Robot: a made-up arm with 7 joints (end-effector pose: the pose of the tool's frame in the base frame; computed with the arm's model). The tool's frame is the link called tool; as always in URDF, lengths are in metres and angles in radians. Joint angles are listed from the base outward.
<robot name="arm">
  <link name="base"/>
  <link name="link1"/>
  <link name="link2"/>
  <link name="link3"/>
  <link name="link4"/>
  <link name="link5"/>
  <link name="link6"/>
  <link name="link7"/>
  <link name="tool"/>
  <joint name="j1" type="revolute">
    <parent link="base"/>
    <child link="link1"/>
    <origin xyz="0 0 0" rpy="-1.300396 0.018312 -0.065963"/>
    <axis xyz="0 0 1"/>
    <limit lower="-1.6" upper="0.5"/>
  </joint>
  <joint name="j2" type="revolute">
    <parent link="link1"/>
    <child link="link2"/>
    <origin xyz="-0.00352 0.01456 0.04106" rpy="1.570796 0 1.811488"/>
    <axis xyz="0 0 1"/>
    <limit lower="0" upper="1.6"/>
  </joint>
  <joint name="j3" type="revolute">
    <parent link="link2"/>
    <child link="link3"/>
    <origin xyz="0.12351 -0.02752 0.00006" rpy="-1.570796 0 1.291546"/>
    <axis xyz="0 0 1"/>
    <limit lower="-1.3" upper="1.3"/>
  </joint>
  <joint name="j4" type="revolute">
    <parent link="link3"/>
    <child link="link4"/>
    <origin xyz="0 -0.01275 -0.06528" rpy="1.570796 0 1.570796"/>
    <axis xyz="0 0 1"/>
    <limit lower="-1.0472" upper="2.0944"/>
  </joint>
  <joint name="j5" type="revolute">
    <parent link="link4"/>
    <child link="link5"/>
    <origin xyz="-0.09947 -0.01 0.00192" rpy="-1.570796 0 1.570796"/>
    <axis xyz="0 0 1"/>
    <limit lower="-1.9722" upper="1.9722"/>
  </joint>
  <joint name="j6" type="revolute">
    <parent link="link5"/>
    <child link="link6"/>
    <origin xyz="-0.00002 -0.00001 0.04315" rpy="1.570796 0 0"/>
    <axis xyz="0 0 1"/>
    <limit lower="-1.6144" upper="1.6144"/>
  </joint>
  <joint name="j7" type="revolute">
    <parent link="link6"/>
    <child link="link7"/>
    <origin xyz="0.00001 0.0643 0.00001" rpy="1.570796 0 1.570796"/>
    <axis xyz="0 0 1"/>
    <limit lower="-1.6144" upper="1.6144"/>
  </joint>
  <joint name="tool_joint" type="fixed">
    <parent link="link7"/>
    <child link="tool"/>
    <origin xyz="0 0 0" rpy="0 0 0"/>
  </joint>
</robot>
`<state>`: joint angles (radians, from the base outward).
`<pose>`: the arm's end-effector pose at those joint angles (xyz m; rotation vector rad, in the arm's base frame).
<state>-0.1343 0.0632 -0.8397 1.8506 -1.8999 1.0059 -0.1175</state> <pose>-0.0975 0.0638 -0.3574 -1.2622 2.2803 0.8546</pose>
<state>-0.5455 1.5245 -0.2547 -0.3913 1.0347 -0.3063 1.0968</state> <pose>0.2226 0.1231 -0.0110 1.6214 -1.9386 -0.1342</pose>
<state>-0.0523 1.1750 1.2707 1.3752 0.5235 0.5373 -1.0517</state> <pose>-0.0332 0.4165 -0.1269 -0.3936 1.1872 0.5884</pose>
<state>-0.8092 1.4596 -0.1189 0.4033 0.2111 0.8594 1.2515</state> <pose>0.2302 0.3152 0.0591 1.5946 -0.3699 2.0430</pose>
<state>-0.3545 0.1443 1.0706 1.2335 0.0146 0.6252 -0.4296</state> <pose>0.0612 0.1283 -0.3830 -1.1040 1.3067 0.3939</pose>
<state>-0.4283 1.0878 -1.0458 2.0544 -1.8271 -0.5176 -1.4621</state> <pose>0.0410 0.4086 -0.0796 0.4033 0.6668 -0.0078</pose>
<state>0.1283 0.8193 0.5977 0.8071 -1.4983 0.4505 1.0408</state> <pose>0.0428 0.3449 -0.2215 -0.6350 0.9879 1.9123</pose>
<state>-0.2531 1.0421 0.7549 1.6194 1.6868 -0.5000 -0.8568</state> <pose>0.0362 0.3662 -0.2207 0.7078 1.9049 -0.8821</pose>
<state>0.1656 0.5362 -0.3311 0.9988 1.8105 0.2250 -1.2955</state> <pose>-0.0322 0.2217 -0.3437 -1.1299 -2.2266 1.3464</pose>
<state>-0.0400 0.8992 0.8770 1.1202 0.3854 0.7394 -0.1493</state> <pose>-0.0193 0.3805 -0.1974 0.2355 1.6301 1.1536</pose>
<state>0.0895 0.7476 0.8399 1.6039 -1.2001 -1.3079 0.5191</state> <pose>-0.1090 0.3270 -0.1935 0.4816 -0.5076 2.3923</pose>
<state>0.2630 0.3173 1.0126 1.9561 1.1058 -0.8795 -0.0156</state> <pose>-0.1736 0.1049 -0.3252 -0.0508 1.3926 -0.0063</pose>
